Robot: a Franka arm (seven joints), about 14 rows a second.
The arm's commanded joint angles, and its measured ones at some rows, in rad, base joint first. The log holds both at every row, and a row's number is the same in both.
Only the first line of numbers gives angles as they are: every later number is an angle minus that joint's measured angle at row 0.
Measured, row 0:
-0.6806, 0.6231, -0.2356, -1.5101, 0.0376, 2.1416, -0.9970
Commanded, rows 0 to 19:
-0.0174, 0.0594, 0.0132, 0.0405, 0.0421, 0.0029, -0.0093
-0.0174, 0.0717, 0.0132, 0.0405, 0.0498, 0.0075, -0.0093
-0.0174, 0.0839, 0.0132, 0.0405, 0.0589, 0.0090, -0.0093
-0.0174, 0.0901, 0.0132, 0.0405, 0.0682, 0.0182, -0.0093
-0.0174, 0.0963, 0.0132, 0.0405, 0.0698, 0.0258, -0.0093
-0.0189, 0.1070, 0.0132, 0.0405, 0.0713, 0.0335, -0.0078
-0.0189, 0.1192, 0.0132, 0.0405, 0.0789, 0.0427, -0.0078
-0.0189, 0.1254, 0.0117, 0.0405, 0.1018, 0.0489, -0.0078
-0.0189, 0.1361, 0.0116, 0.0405, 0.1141, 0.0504, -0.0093
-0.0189, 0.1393, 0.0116, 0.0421, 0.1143, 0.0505, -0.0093
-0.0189, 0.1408, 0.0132, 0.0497, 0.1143, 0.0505, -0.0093
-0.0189, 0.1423, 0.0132, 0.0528, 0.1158, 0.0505, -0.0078
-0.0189, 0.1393, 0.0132, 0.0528, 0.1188, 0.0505, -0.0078
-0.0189, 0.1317, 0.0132, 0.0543, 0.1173, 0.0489, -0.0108
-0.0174, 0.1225, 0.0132, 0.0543, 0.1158, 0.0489, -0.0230
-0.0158, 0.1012, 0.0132, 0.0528, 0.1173, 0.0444, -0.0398
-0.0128, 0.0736, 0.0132, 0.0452, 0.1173, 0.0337, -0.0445
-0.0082, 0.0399, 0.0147, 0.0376, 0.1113, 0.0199, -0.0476
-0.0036, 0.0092, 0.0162, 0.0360, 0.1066, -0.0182, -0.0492
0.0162, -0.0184, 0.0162, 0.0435, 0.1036, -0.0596, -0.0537
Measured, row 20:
-0.0005, 0.0613, 0.0085, 0.0568, 0.0985, 0.0113, -0.0258
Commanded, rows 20 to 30:
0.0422, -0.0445, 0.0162, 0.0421, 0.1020, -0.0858, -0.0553
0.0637, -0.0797, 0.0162, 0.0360, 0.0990, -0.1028, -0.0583
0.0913, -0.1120, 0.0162, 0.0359, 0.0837, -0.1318, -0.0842
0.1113, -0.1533, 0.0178, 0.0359, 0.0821, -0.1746, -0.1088
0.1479, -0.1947, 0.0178, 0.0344, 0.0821, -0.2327, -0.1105
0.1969, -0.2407, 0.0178, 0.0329, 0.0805, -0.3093, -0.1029
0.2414, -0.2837, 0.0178, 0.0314, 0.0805, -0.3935, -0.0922
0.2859, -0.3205, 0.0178, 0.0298, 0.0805, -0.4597, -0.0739
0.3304, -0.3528, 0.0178, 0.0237, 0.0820, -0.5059, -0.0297
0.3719, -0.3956, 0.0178, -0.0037, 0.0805, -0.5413, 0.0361
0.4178, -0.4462, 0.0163, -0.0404, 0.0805, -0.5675, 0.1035
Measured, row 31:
0.3482, -0.3471, 0.0275, 0.0516, 0.0931, -0.5342, 0.0168
